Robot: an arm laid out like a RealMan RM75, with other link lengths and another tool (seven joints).
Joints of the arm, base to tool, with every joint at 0 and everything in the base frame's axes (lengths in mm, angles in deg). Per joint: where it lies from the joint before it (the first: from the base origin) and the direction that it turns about. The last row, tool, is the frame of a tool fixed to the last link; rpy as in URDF.
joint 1: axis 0 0 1 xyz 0 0 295.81
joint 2: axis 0 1 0 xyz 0 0 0
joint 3: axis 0 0 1 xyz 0 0 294.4
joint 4: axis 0 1 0 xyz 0 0 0
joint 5: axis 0 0 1 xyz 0 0 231
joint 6: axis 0 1 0 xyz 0 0 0
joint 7: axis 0 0 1 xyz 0 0 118.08
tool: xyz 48 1 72 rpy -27.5 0 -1.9
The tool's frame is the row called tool.
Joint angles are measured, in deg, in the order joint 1, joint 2, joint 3, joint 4, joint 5, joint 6, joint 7. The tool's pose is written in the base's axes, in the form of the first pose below.
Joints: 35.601, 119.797, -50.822, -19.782, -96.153, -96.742, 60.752
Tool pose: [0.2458 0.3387 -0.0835], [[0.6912 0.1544 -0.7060], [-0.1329 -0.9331 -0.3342], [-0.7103 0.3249 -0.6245]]
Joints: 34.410, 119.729, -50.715, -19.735, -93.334, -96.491, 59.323
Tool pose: [0.2483 0.3421 -0.0788], [[0.6668 0.1430 -0.7314], [-0.1108 -0.9515 -0.2870], [-0.7370 0.2724 -0.6186]]
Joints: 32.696, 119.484, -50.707, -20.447, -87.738, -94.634, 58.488
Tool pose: [0.2530 0.3554 -0.0668], [[0.6301 0.0931 -0.7709], [-0.0782 -0.9801 -0.1823], [-0.7726 0.1751 -0.6103]]
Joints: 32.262, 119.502, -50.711, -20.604, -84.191, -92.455, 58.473
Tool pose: [0.2544 0.3668 -0.0610], [[0.6092 0.0470 -0.7917], [-0.0667 -0.9917 -0.1102], [-0.7902 0.1199 -0.6010]]
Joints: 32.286, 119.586, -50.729, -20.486, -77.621, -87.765, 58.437
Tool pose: [0.2556 0.3906 -0.0506], [[0.5717 -0.0454 -0.8192], [-0.0469 -0.9986 0.0226], [-0.8191 0.0255 -0.5731]]
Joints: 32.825, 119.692, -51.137, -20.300, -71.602, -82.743, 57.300
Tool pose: [0.2575 0.4142 -0.0414], [[0.5517 -0.1273 -0.8243], [-0.0183 -0.9899 0.1406], [-0.8338 -0.0625 -0.5485]]
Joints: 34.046, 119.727, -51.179, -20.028, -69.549, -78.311, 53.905
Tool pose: [0.2605 0.4330 -0.0389], [[0.5882 -0.1543 -0.7939], [0.0207 -0.9784 0.2055], [-0.8084 -0.1373 -0.5723]]
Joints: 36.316, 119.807, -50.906, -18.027, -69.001, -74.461, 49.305
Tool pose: [0.2604 0.4482 -0.0450], [[0.6379 -0.1554 -0.7542], [0.0482 -0.9694 0.2406], [-0.7686 -0.1898 -0.6109]]
